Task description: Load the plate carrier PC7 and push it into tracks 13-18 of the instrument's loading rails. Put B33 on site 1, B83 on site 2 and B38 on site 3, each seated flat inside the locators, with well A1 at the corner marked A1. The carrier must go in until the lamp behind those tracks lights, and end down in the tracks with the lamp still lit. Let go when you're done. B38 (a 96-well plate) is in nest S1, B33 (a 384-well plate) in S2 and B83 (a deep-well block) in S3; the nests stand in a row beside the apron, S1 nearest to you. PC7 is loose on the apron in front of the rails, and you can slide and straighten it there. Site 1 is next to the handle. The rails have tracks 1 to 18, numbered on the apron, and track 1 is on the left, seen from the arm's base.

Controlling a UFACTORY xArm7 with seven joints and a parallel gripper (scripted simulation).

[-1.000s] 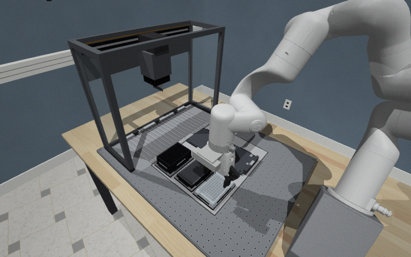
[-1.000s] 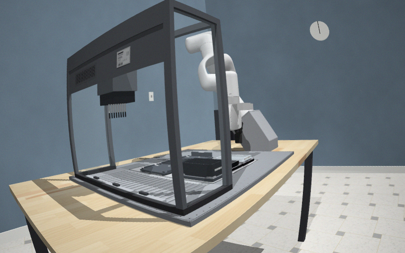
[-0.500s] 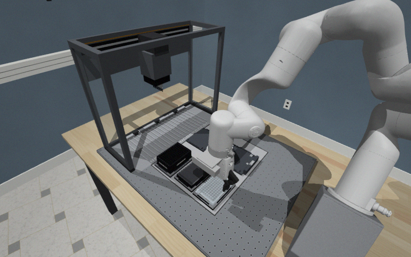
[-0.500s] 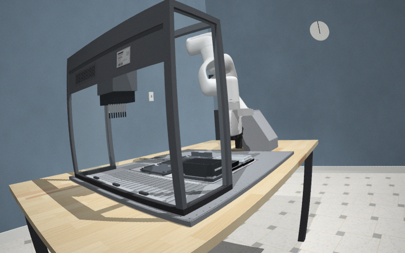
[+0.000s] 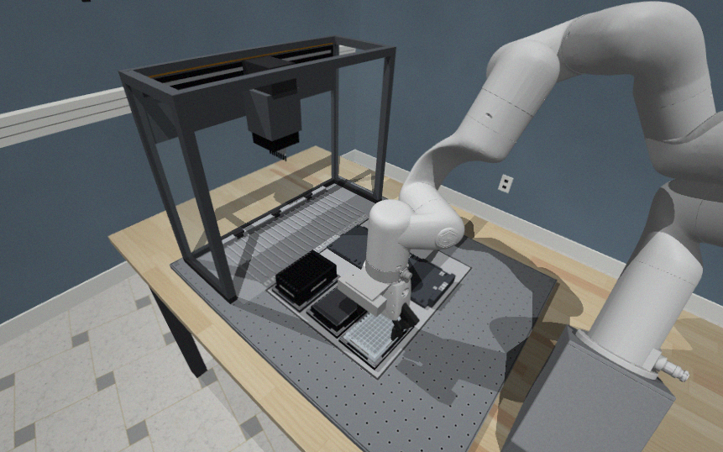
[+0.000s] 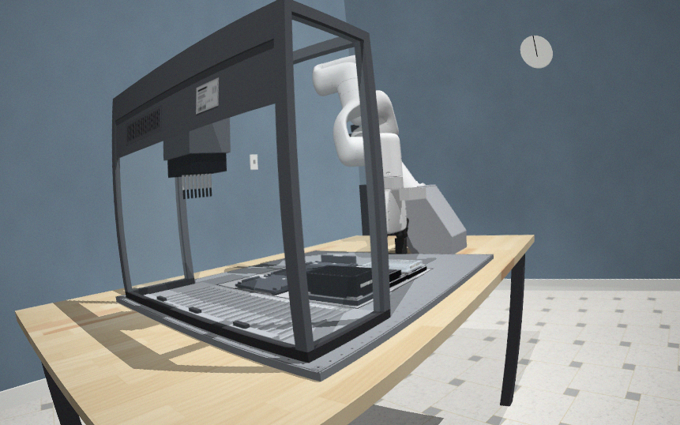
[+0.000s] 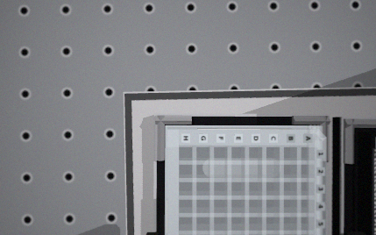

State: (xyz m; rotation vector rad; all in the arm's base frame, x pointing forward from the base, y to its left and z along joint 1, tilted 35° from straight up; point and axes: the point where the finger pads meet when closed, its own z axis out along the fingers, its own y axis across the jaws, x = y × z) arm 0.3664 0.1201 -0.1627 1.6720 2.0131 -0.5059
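The 96-well plate B38 lies 30 mm below my hand. Round my hand: nest S1 (40 mm below); then nest S3 (210 mm ahead, 40 mm to the left, 40 mm below); then white corner mark (70 mm ahead, 60 mm to the right, 40 mm below).
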